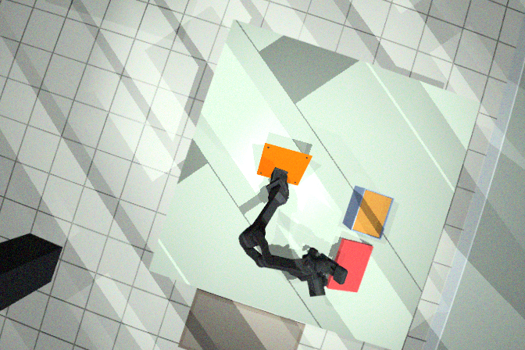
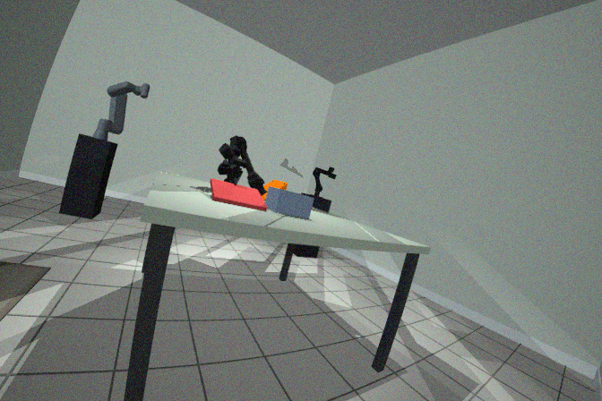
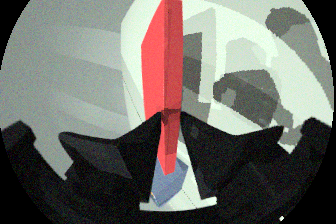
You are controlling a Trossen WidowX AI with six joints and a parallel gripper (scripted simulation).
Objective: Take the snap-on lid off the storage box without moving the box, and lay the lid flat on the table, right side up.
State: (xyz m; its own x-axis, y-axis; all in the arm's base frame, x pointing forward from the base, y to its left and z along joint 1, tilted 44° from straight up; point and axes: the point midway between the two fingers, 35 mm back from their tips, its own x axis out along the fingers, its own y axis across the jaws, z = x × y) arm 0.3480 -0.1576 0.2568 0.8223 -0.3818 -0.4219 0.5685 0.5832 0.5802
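The red lid is 8 cm ahead of my gripper tip and 3 cm below it. From my gripper tip the other things lie so: grey-blue storage box: 6 cm ahead, 27 cm to the left, 1 cm below.
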